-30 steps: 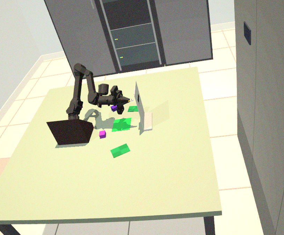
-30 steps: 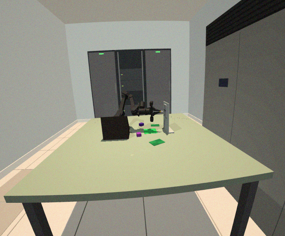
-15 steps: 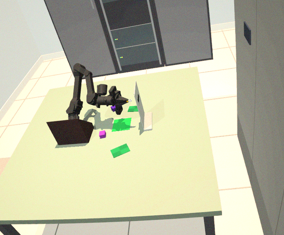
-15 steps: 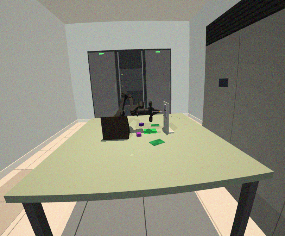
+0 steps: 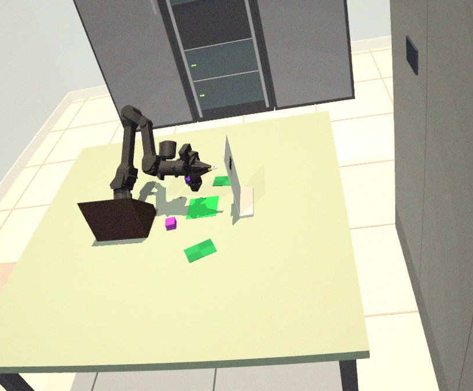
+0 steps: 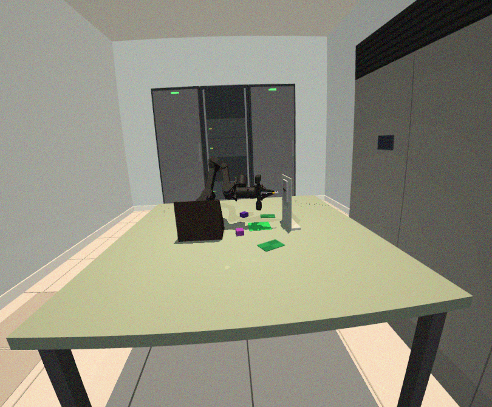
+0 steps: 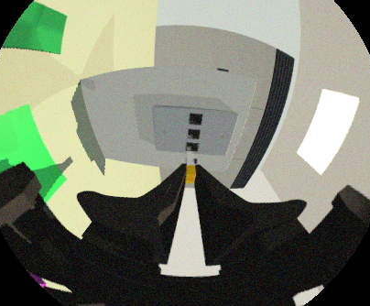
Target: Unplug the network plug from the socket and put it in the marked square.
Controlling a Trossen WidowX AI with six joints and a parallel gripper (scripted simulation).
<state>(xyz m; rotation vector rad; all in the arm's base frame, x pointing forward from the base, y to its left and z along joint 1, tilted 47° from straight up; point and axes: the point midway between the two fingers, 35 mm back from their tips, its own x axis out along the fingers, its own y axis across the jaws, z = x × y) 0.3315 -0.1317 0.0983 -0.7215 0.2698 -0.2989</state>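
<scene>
Right now my gripper tip is 190 mm above the green marked square, 80 mm past it and 30 mm to the right of it. From my gripper tip the other things lie so: network plug right at my gripper tip; upright panel 80 mm ahead, 70 mm below.
</scene>
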